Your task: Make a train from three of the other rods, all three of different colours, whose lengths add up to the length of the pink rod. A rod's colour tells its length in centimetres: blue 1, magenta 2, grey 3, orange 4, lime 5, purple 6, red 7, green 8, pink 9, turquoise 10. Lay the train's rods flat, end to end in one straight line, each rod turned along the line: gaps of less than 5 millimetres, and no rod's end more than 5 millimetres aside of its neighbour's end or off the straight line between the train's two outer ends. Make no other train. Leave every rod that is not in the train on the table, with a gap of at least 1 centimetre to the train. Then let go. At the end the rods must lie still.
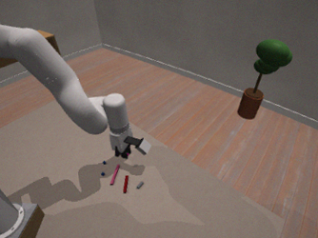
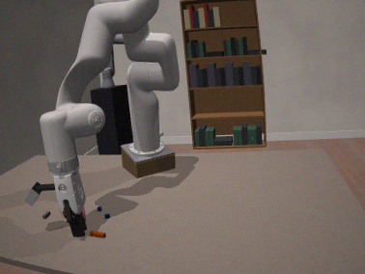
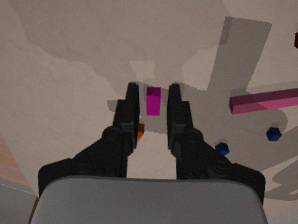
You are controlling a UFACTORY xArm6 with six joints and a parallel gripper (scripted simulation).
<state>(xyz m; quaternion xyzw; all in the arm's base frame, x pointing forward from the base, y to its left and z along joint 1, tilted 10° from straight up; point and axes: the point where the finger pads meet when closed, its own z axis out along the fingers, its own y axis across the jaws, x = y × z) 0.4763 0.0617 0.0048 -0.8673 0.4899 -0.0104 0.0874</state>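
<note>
Now: hand 20 mm above the magenta rod. Round my hand: orange rod: 50 mm to the left, 20 mm below, 10 mm behind; then red rod: 130 mm to the right, 70 mm behind, 20 mm below; then pink rod: 90 mm behind, 60 mm to the right, 20 mm below.
</note>
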